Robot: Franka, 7 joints.
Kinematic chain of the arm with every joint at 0, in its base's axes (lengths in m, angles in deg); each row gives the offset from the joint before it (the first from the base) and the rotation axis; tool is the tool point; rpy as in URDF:
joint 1: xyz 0 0 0.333 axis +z
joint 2: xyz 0 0 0 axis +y
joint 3: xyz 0 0 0.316 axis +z
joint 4: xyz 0.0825 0 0 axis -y
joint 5: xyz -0.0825 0 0.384 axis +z
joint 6: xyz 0 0 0 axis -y
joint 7: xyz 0.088 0 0 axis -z
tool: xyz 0 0 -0.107 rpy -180 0 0
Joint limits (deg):
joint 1: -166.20..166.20
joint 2: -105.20..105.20
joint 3: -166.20..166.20
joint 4: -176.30..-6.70
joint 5: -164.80..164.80
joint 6: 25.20..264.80
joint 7: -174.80..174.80
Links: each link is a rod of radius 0.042 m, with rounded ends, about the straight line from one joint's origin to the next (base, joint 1, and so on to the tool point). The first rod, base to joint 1, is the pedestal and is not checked.
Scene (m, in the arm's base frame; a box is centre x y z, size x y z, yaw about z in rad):
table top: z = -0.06
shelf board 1: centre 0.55 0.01 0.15 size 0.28 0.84 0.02 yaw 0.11
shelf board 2: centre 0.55 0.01 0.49 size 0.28 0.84 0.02 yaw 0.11
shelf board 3: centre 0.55 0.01 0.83 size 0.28 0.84 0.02 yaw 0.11
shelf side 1: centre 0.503 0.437 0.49 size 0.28 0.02 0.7 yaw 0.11
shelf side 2: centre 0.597 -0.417 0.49 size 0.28 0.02 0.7 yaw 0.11
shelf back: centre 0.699 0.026 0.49 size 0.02 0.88 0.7 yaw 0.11
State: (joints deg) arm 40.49 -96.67 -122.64 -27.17 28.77 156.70 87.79
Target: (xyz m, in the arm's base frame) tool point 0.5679 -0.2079 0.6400
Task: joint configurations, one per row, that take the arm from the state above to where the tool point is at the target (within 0.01 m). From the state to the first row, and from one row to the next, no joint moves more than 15 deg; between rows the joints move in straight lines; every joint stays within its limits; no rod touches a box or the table.
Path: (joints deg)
1: 42.01 -96.00 -112.85 -41.75 28.62 149.09 87.79
2: 43.52 -95.32 -103.06 -56.33 28.47 141.48 87.79
3: 45.04 -94.65 -93.28 -70.90 28.32 133.88 87.79
4: 46.56 -93.98 -83.49 -85.48 28.18 126.27 87.79
5: 48.08 -93.31 -73.70 -100.06 28.03 118.66 87.79
6: 49.59 -92.63 -63.91 -114.64 27.88 111.05 87.79
7: 51.11 -91.96 -54.12 -129.22 27.73 103.44 87.79
8: 63.17 -81.98 -60.49 -118.82 28.05 112.43 87.79
9: 75.23 -72.00 -66.85 -108.43 28.37 121.42 87.79
10: 87.29 -62.02 -73.22 -98.03 28.69 130.41 87.79

